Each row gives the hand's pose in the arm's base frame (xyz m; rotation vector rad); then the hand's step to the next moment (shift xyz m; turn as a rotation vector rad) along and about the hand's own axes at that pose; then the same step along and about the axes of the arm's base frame.
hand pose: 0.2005 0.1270 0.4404 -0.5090 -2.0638 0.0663
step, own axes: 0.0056 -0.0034 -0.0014 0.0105 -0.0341 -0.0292
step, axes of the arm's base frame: -0.0024 -0.0012 0.0061 0.0086 -0.0316 0.0324
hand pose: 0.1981 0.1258 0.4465 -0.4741 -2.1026 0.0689
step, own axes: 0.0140 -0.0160 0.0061 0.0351 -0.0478 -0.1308
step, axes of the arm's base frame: -0.0166 -0.0089 0.0116 0.0763 -0.0492 0.1113
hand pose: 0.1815 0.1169 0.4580 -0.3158 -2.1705 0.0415
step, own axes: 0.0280 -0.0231 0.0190 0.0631 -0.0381 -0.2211
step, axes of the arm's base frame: -0.0356 -0.0139 0.0147 0.1359 -0.0409 0.1849
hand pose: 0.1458 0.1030 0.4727 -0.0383 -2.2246 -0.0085
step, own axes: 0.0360 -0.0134 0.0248 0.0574 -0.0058 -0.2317
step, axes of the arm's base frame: -0.0420 -0.0120 0.0136 0.1487 -0.0090 0.1866
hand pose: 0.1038 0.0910 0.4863 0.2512 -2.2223 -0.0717
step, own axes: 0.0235 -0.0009 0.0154 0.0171 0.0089 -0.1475
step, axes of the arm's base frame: -0.0260 -0.0063 0.0086 0.1044 0.0106 0.1055
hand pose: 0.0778 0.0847 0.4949 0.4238 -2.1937 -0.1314
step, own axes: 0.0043 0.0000 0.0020 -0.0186 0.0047 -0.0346
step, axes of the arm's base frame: -0.0040 -0.0016 0.0020 0.0365 0.0128 0.0084
